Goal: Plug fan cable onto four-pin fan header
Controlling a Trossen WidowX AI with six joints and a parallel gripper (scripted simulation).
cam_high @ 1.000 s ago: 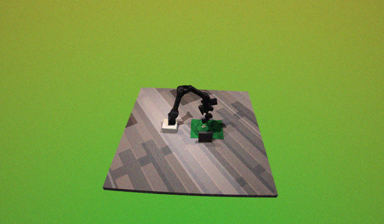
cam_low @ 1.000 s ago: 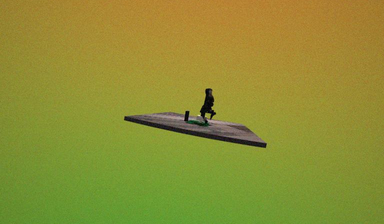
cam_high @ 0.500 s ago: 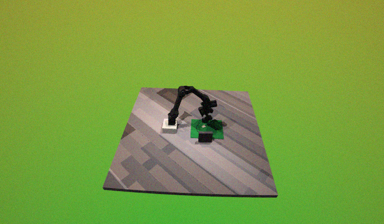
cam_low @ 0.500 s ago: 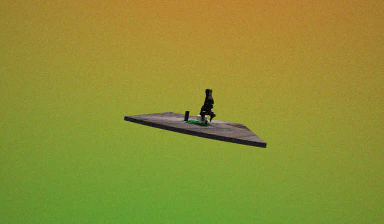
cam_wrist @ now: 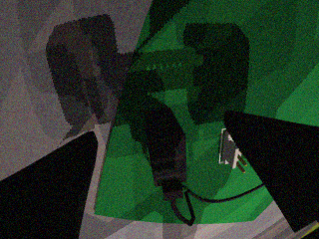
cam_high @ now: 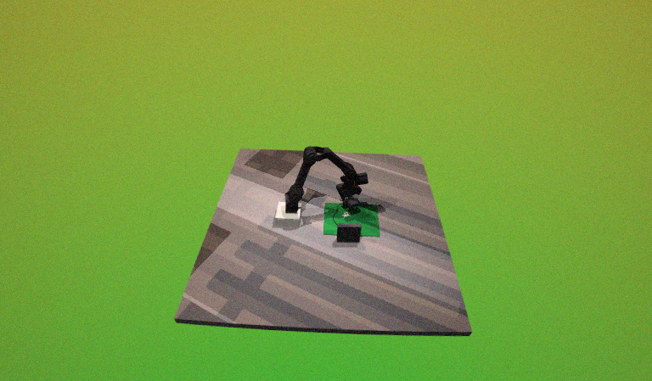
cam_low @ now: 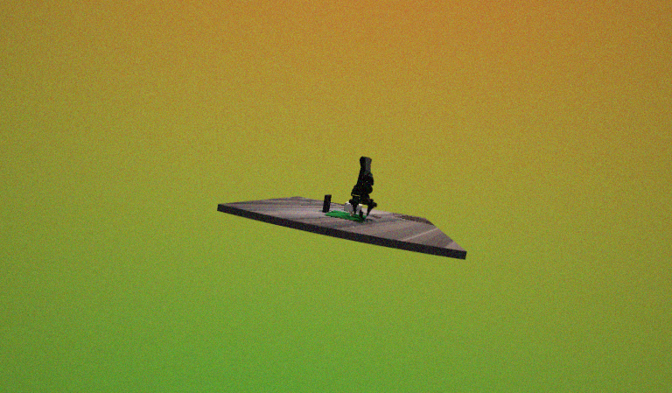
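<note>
My gripper tip is now 1 cm past the four-pin header, 7 cm to the left of it and 2 cm above it. From my gripper tip the other things lie so: black fan (2 cm behind, 24 cm to the right, 4 cm above); fan plug (1 cm behind, 1 cm above); green board (2 cm ahead, 9 cm to the right, 3 cm below).
</note>
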